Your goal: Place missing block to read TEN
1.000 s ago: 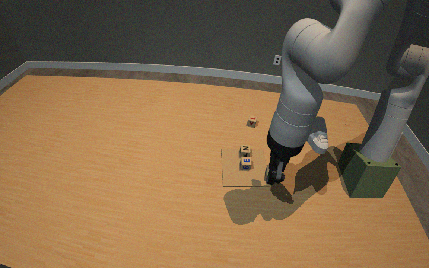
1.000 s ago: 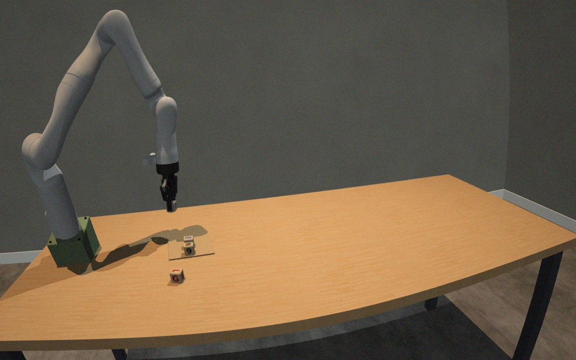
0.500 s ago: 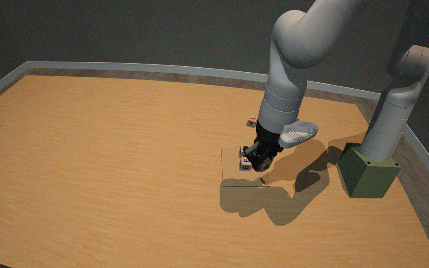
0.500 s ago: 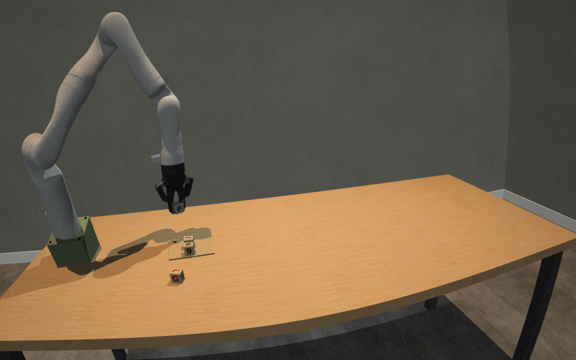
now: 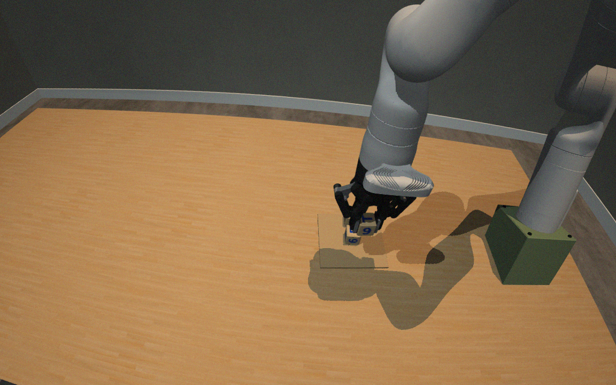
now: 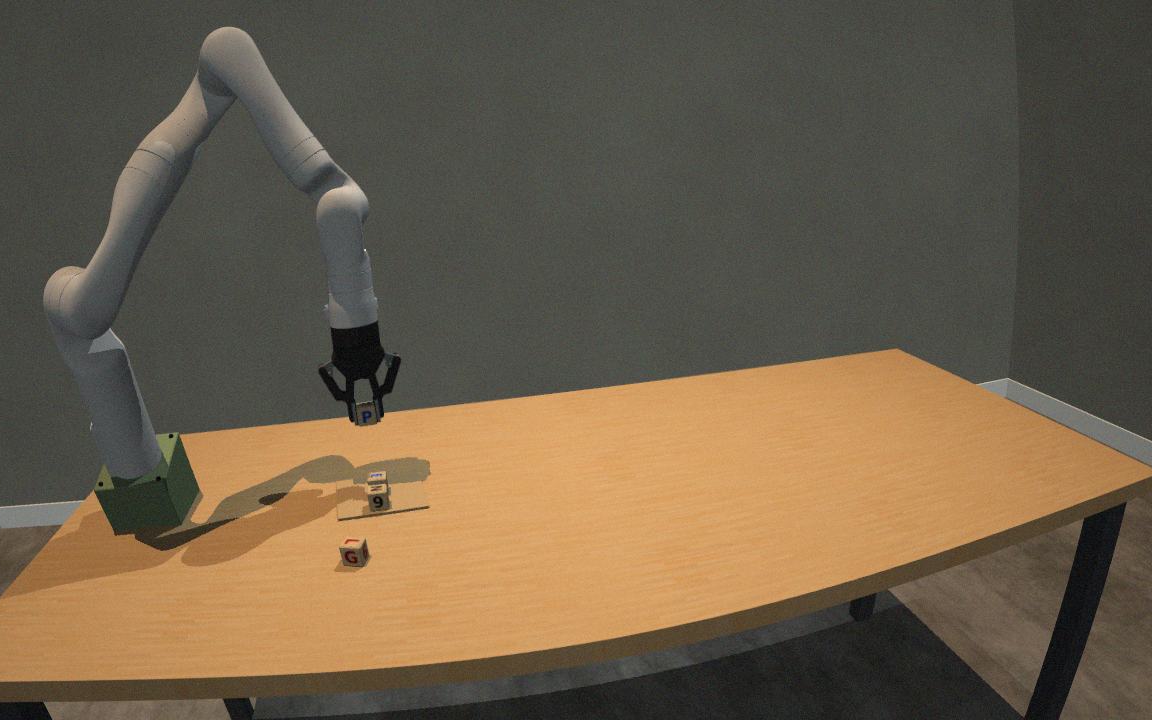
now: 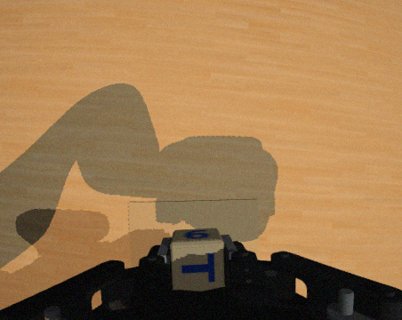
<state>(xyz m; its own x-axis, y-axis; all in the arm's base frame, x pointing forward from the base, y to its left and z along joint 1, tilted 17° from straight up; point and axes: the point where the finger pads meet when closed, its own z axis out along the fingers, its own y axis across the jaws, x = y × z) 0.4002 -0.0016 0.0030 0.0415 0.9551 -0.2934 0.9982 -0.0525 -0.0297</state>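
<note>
Right now my hand is 5 cm to the left of the E block and 10 cm above it. From my hand the other things lie so: N block: 1 cm behind, 10 cm to the right, 10 cm below; tan mat: 5 cm to the right, 12 cm below.
</note>
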